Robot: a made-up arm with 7 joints. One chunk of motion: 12 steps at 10 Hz.
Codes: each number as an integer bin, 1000 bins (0 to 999) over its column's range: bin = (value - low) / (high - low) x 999, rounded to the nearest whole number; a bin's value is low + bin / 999 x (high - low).
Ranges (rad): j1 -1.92..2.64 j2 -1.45..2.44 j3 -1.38..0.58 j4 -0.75..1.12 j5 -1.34..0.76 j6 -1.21..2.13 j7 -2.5..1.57
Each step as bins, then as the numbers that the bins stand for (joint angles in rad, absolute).
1 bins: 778 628 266 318 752 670 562
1 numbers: 1.6312 0.9954 -0.8581 -0.1547 0.2408 1.0300 -0.2104
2 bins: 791 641 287 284 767 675 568
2 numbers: 1.6906 1.0460 -0.8169 -0.2184 0.2723 1.0468 -0.1859
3 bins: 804 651 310 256 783 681 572
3 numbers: 1.7499 1.0849 -0.7718 -0.2708 0.3059 1.0668 -0.1696
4 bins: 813 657 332 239 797 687 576
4 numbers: 1.7910 1.1083 -0.7286 -0.3026 0.3354 1.0869 -0.1533
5 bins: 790 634 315 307 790 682 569
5 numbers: 1.6860 1.0187 -0.7620 -0.1753 0.3207 1.0702 -0.1819
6 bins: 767 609 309 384 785 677 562
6 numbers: 1.5810 0.9214 -0.7738 -0.0312 0.3102 1.0534 -0.2104
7 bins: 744 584 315 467 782 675 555
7 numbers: 1.4760 0.8240 -0.7620 0.1242 0.3038 1.0468 -0.2389
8 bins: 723 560 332 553 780 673 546
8 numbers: 1.3802 0.7306 -0.7286 0.2851 0.2996 1.0401 -0.2756
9 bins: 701 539 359 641 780 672 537
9 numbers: 1.2798 0.6488 -0.6757 0.4499 0.2996 1.0367 -0.3122
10 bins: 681 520 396 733 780 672 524
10 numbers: 1.1885 0.5748 -0.6031 0.6221 0.2996 1.0367 -0.3652
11 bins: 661 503 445 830 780 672 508
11 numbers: 1.0972 0.5086 -0.5069 0.8037 0.2996 1.0367 -0.4304
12 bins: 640 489 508 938 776 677 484
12 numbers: 1.0013 0.4541 -0.3833 1.0058 0.2912 1.0534 -0.5281
